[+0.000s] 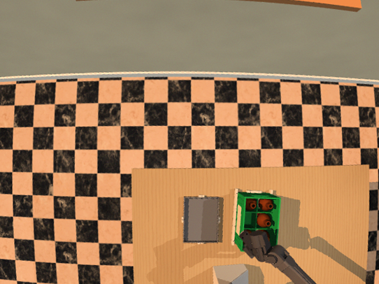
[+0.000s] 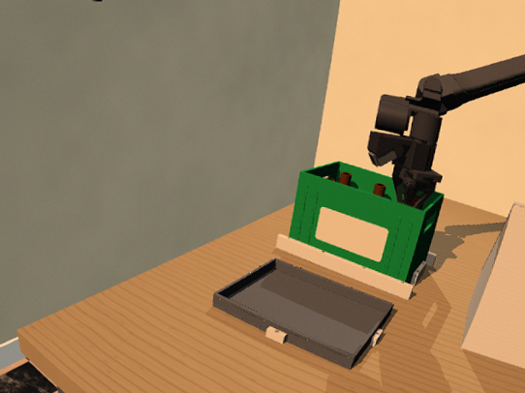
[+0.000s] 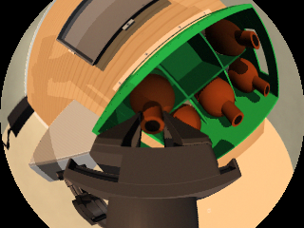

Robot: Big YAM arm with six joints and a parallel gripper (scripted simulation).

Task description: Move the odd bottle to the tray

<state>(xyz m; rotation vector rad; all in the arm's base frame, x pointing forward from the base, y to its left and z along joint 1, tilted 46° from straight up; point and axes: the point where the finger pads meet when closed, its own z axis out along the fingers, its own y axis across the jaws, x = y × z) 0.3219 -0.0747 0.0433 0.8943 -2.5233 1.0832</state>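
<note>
My hand is 80 mm short of the green crate, 50 mm to the left of it and 70 mm above it. Round my hand: dark grey tray: 90 mm ahead, 230 mm to the left, 140 mm below.
</note>
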